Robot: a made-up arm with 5 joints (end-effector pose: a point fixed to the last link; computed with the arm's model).
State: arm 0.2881 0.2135 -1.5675 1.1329 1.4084
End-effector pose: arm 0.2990 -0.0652 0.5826 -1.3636 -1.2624 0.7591
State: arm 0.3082 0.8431 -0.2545 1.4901 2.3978
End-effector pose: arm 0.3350 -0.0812 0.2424 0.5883 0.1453 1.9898
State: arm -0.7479 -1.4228 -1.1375 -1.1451 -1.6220
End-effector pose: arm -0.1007 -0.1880 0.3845 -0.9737 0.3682 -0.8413
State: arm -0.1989 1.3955 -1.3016 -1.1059 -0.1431
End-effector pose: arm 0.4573 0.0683 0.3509 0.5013 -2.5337 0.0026
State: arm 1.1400 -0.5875 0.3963 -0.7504 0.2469
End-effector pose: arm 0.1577 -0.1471 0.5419 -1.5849 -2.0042 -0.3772
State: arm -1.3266 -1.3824 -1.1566 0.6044 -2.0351
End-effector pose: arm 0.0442 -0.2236 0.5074 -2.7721 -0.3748 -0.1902
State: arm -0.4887 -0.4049 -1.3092 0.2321 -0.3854
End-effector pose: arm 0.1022 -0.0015 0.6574 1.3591 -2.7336 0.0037
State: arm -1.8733 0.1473 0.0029 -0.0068 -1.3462
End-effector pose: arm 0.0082 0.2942 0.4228 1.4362 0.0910 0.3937
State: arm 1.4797 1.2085 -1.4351 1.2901 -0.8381
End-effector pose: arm 0.1234 -0.3590 0.2850 -0.1885 -0.6170 -2.3039
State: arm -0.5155 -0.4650 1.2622 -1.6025 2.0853
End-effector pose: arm 0.2330 0.0728 0.4270 -1.8810 -1.9768 1.0512
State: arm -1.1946 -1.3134 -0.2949 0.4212 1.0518
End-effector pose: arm 0.0730 -0.0687 0.5739 0.2796 -2.9112 0.5060
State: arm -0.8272 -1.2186 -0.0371 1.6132 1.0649
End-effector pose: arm 0.1141 0.0138 0.4824 -0.1303 -1.3747 1.5852
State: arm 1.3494 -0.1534 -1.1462 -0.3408 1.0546
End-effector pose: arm 0.1090 -0.0825 0.6576 2.8385 1.1772 -0.0183
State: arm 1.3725 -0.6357 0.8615 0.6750 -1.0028
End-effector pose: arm 0.1215 -0.1542 0.3634 -0.1373 -0.8482 -2.3110
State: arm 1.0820 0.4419 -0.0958 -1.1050 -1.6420
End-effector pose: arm 0.2417 -0.2853 0.4404 0.8272 -2.6335 -1.1663
